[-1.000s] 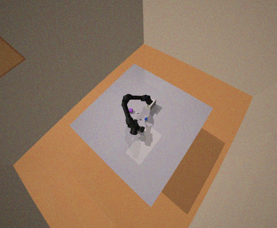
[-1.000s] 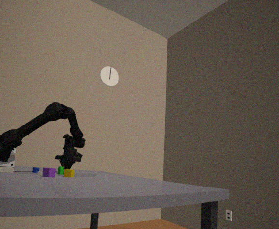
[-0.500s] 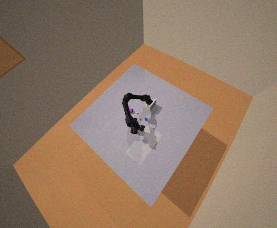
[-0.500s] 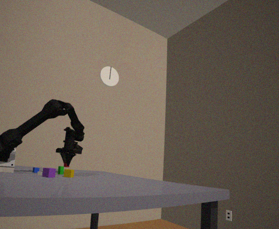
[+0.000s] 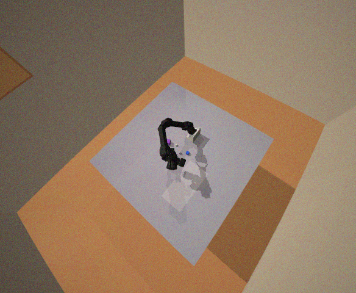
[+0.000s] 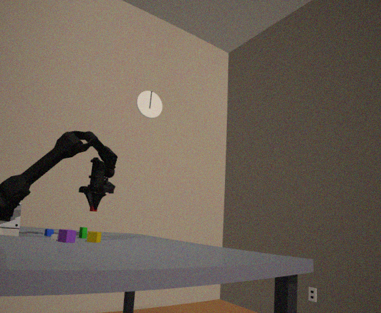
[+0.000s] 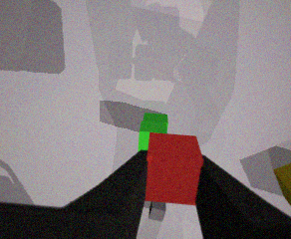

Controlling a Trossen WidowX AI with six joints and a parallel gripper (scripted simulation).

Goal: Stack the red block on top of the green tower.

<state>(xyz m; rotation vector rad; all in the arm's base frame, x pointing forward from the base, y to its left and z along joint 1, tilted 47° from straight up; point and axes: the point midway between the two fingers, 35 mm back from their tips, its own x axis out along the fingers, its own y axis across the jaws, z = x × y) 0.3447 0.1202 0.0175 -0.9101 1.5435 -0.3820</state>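
Right now the blue block is 170 mm behind my gripper tip, 110 mm below it and 10 mm to the left of it. From my gripper tip the other things lie so: red block: right at my gripper tip; then purple block: 210 mm to the right, 140 mm behind, 100 mm below; then yellow block: 160 mm to the right, 100 mm below, 30 mm behind.
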